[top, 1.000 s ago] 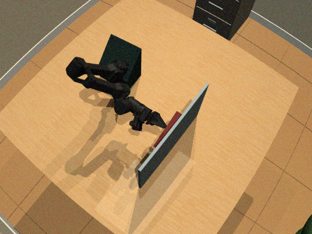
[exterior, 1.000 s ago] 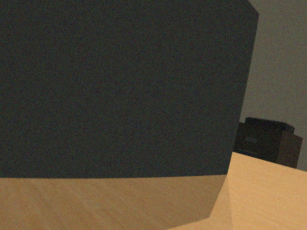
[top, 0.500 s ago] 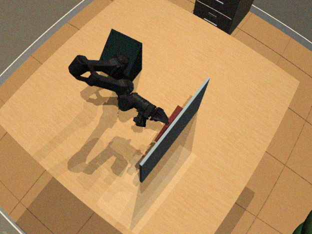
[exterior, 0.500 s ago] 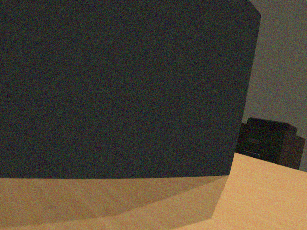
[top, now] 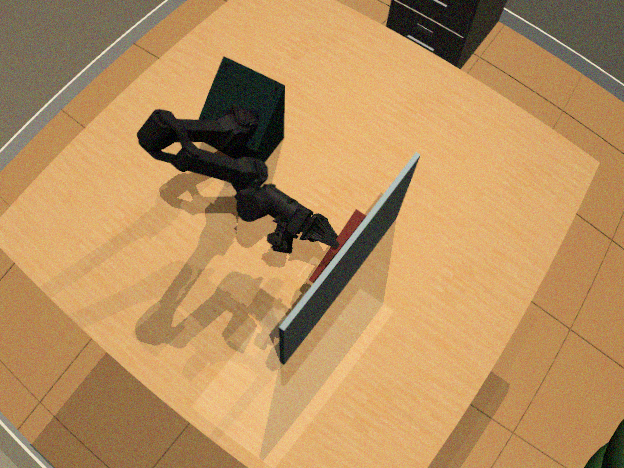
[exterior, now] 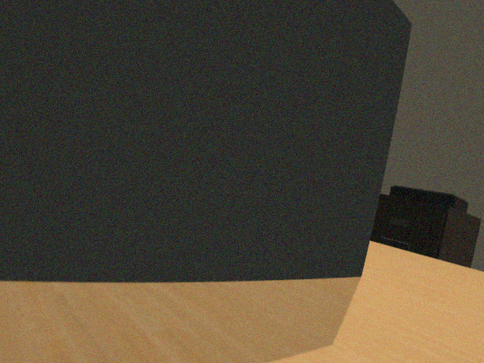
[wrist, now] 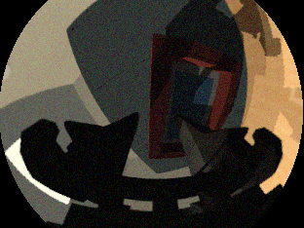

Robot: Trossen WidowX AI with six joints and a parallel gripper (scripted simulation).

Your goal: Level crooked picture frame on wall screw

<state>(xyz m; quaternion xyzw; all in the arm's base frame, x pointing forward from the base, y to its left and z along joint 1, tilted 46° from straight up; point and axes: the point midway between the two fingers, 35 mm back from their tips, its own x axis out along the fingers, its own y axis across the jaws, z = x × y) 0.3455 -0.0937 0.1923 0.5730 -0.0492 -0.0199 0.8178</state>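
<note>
Now: the red picture frame 50 mm below my gripper tip, 20 mm to the left of it and 10 mm ahead of it. From my gripper tip the other things lie so: grey wall panel 60 mm below, 20 mm ahead.
</note>
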